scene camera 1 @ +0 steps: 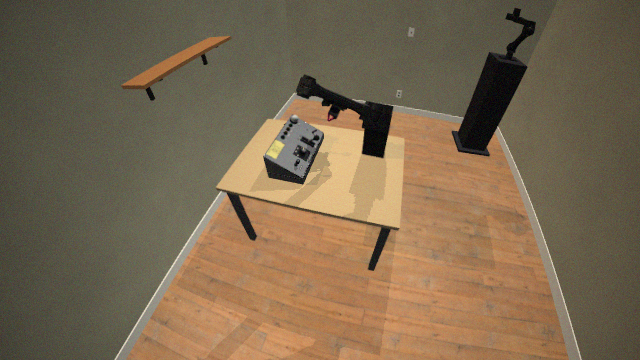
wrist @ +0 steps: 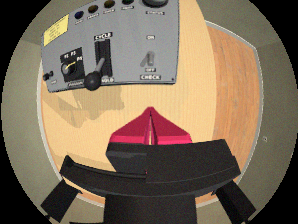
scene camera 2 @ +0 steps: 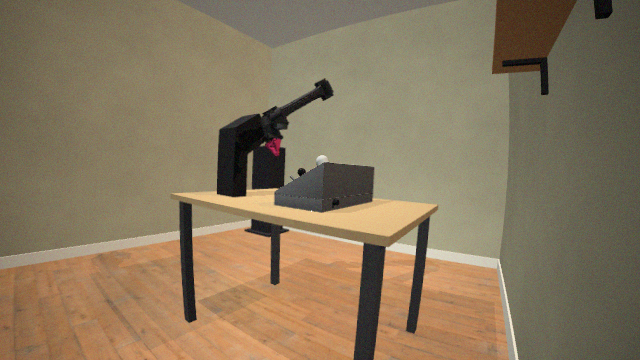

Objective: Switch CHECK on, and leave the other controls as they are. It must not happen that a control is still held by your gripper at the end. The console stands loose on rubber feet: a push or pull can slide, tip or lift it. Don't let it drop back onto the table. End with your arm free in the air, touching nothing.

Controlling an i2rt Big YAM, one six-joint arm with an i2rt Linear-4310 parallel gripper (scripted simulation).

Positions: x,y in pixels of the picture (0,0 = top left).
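Scene:
There's a grey console that you'd find in scene camera 2 (329,186), and it shows in the wrist view and in scene camera 1 as well. On the console, (wrist: 129,40) and (scene camera 1: 305,133) are the same spot.

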